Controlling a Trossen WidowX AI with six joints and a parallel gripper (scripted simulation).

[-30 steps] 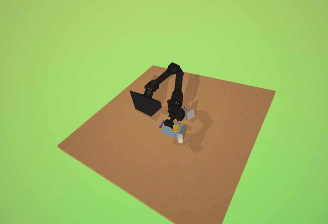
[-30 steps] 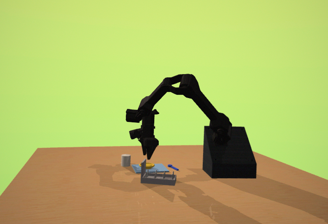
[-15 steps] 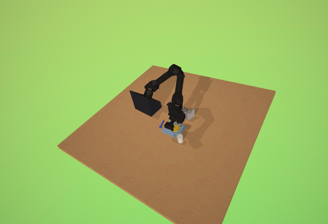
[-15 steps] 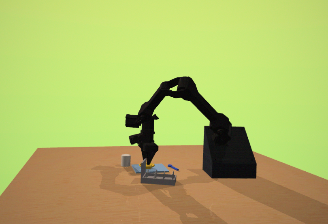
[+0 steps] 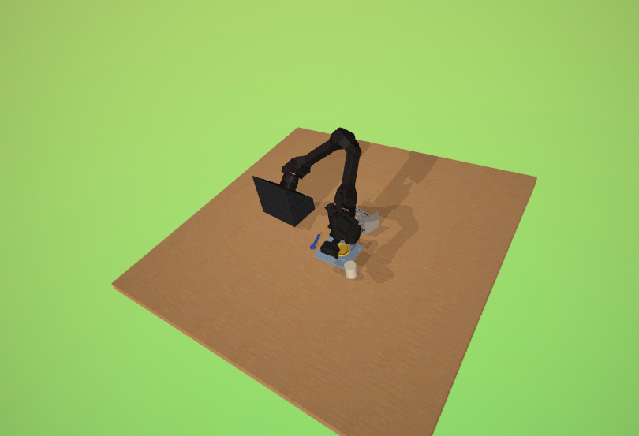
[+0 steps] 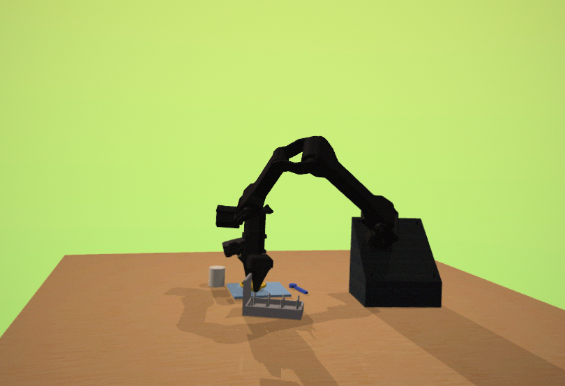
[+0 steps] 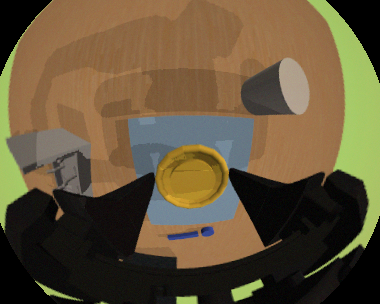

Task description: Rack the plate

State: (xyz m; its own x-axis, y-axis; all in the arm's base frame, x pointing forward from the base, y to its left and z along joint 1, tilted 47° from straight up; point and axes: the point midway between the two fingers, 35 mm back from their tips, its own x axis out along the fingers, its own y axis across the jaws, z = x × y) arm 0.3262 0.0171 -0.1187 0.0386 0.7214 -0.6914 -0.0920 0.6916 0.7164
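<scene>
Right now my gripper tip is 20 mm past the light blue mat and 10 mm above it. From my gripper tip the other things lie so: white cup: 90 mm ahead, 70 mm to the right, 20 mm above; yellow plate: 10 mm above; blue spoon: 130 mm behind, 20 mm to the right, 10 mm below.
</scene>
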